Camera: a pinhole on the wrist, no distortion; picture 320 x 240 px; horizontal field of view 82.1 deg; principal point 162.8 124.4 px. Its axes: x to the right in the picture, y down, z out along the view. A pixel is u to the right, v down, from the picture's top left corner.
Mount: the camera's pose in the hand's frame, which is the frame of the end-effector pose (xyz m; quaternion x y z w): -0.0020 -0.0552 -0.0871 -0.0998 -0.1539 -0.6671 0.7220
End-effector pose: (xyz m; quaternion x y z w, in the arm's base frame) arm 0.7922 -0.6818 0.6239 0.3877 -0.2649 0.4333 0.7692
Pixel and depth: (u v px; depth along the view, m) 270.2 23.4 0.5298
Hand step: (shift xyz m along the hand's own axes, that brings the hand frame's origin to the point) -0.3193 -0.1851 0.4993
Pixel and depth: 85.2 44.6 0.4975
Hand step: -0.2743 0.2952 0.2890
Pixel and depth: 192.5 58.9 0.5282
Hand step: -0.2309 0.0328 0.4244
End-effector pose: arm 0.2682 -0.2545 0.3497 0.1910 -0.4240 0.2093 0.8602
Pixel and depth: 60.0 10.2 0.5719
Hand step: -0.4263 0.4111 0.3108
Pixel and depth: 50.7 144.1 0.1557
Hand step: -0.0052 0.0893 0.0254
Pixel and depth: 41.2 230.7 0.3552
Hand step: 0.1559 0.3067 0.1732
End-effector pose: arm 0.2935 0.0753 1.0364 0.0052 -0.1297 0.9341 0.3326
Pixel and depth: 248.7 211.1 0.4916
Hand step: 0.1992 -0.0769 0.4673
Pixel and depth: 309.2 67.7 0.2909
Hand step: -0.1027 -0.1778 0.2611
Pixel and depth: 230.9 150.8 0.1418
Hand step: 0.0089 -0.0528 0.0651
